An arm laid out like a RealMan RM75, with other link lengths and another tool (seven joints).
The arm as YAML. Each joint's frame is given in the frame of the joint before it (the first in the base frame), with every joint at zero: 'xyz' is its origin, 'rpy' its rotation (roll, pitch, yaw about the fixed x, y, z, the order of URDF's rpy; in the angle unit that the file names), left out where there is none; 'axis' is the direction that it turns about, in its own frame. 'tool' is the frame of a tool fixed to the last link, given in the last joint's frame.
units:
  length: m
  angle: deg
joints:
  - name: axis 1
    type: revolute
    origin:
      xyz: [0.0, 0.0, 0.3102]
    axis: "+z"
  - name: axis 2
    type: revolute
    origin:
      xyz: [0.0, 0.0, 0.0]
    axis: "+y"
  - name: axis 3
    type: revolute
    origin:
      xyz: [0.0, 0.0, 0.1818]
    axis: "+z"
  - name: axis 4
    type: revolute
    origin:
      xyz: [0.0, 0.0, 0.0]
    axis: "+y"
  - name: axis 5
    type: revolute
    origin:
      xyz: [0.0, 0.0, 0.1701]
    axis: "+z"
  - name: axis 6
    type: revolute
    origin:
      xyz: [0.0, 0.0, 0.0]
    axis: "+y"
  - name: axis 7
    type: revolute
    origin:
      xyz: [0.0, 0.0, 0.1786]
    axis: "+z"
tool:
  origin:
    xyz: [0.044, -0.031, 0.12]
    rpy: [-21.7, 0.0, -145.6]
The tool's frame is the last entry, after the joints.
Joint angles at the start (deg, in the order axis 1, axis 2, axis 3, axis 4, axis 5, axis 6, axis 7):
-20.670, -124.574, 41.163, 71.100, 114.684, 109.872, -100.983
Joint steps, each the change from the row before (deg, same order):
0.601, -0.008, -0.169, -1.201, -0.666, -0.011, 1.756
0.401, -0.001, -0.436, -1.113, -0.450, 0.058, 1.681
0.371, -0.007, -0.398, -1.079, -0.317, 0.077, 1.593
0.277, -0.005, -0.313, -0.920, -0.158, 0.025, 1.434
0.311, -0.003, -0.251, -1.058, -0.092, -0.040, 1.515
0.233, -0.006, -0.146, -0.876, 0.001, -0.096, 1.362
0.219, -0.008, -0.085, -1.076, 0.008, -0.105, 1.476
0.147, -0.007, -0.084, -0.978, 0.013, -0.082, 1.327
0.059, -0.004, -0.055, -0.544, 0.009, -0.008, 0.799
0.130, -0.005, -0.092, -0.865, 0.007, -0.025, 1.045
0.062, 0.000, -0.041, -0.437, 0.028, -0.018, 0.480
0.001, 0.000, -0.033, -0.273, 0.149, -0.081, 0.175
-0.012, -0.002, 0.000, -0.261, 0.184, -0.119, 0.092
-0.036, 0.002, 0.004, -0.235, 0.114, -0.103, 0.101
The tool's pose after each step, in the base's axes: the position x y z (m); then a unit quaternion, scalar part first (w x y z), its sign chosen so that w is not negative. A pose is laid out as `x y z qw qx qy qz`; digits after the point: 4 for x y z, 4 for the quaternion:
-0.0689 0.3013 0.0311 0.2147 0.0311 0.9255 0.3106
-0.0691 0.3001 0.0323 0.2219 0.0334 0.9225 0.3142
-0.0695 0.2988 0.0330 0.2282 0.0354 0.9198 0.3171
-0.0701 0.2977 0.0333 0.2326 0.0379 0.9178 0.3196
-0.0712 0.2964 0.0330 0.2367 0.0399 0.9159 0.3218
-0.0722 0.2953 0.0324 0.2393 0.0426 0.9144 0.3236
-0.0730 0.2937 0.0312 0.2427 0.0451 0.9131 0.3245
-0.0734 0.2923 0.0301 0.2460 0.0477 0.9119 0.3251
-0.0734 0.2913 0.0296 0.2480 0.0498 0.9111 0.3254
-0.0738 0.2900 0.0287 0.2511 0.0510 0.9101 0.3257
-0.0740 0.2893 0.0281 0.2524 0.0512 0.9097 0.3257
-0.0748 0.2891 0.0273 0.2521 0.0503 0.9100 0.3253
-0.0757 0.2890 0.0263 0.2514 0.0488 0.9105 0.3246
-0.0761 0.2890 0.0256 0.2512 0.0480 0.9108 0.3242

